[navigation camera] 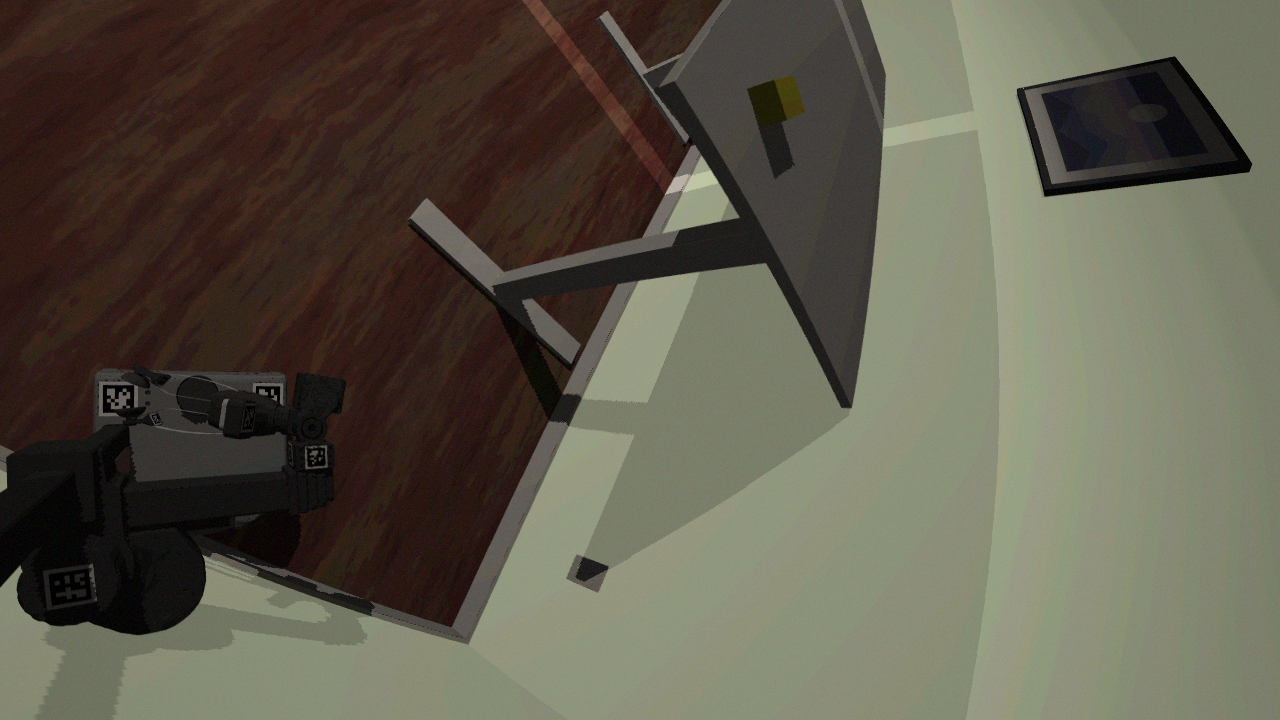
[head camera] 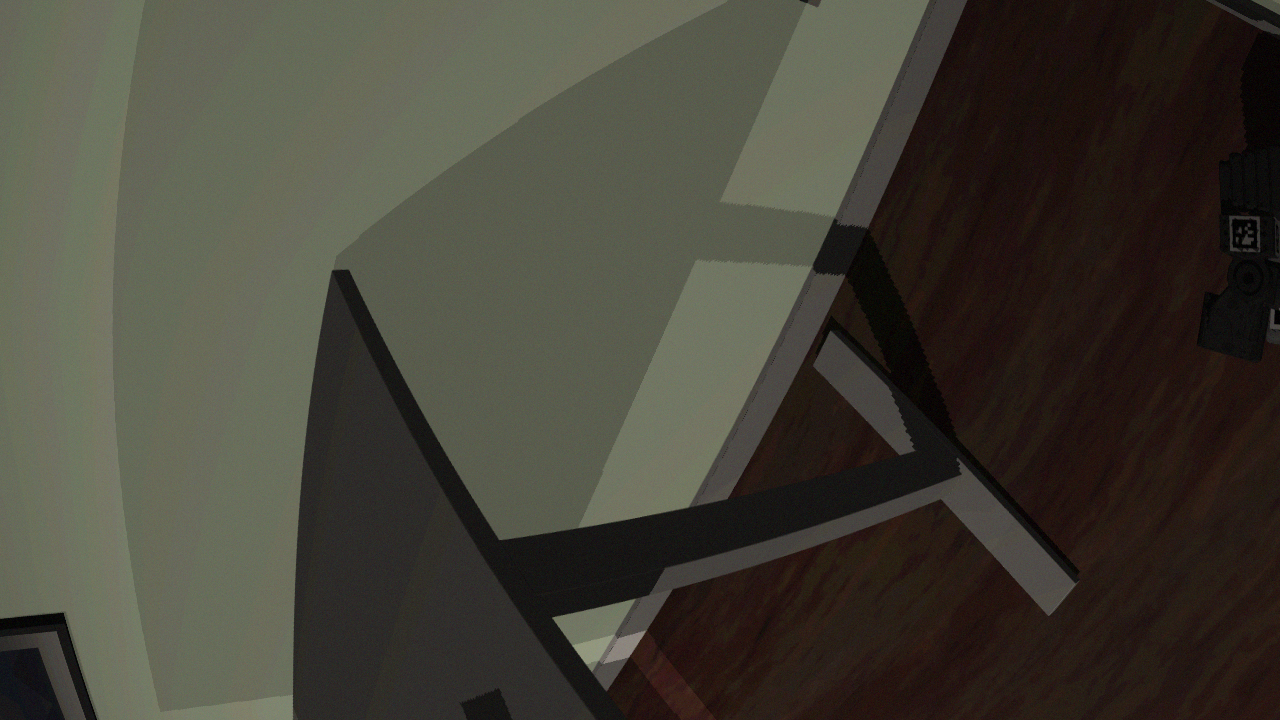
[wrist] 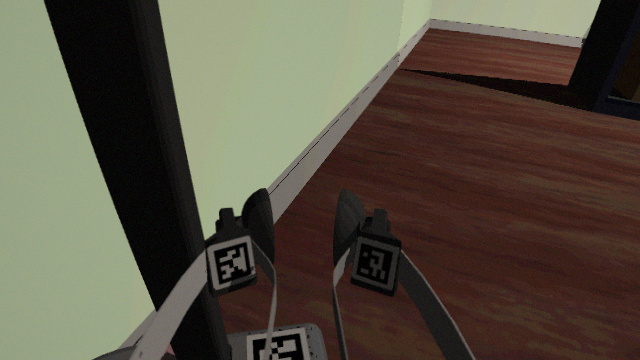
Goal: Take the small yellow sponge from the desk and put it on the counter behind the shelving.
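Seen in the pictures: gripper, between the fingertips: (navigation camera: 119,393); robot's base, origin of its link: (navigation camera: 198,393).
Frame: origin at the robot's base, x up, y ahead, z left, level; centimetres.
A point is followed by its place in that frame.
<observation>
The small yellow sponge (navigation camera: 776,101) @(x 98.8, y 45.6, z -59.8 cm) stands on the grey desk (head camera: 384,501) @(x 95.0, y 23.2, z -88.1 cm) (navigation camera: 805,223) @(x 95.0, y 32.1, z -77.7 cm) in the navigation view and casts a dark shadow on the desk top. The sponge does not show in the head view, where a dark patch lies at the bottom of the desk top. My gripper (navigation camera: 141,395) @(x 35.8, y 1.7, z 10.5 cm) (wrist: 303,214) @(x 35.8, y 1.7, z 10.5 cm) is open with its fingers apart and nothing between them. It is folded over the base, low and well away from the desk. A dark blue frame, seemingly the shelving (wrist: 590,60), shows at the upper right of the wrist view. The counter does not show.
The desk's leg and foot (head camera: 1011,537) (navigation camera: 456,246) stand on the wooden floor. A pale green wall (head camera: 223,179) @(x 111.8, y -11.7, z -99.9 cm) (navigation camera: 895,537) @(x 108.4, y -24.0, z -92.0 cm) (wrist: 280,75) with a skirting board runs behind the desk. A framed picture (head camera: 31,680) @(x 150.1, y 67.0, z -147.7 cm) (navigation camera: 1127,125) @(x 164.6, y 72.6, z -151.3 cm) hangs on it. The black mast (wrist: 125,125) is beside the gripper.
</observation>
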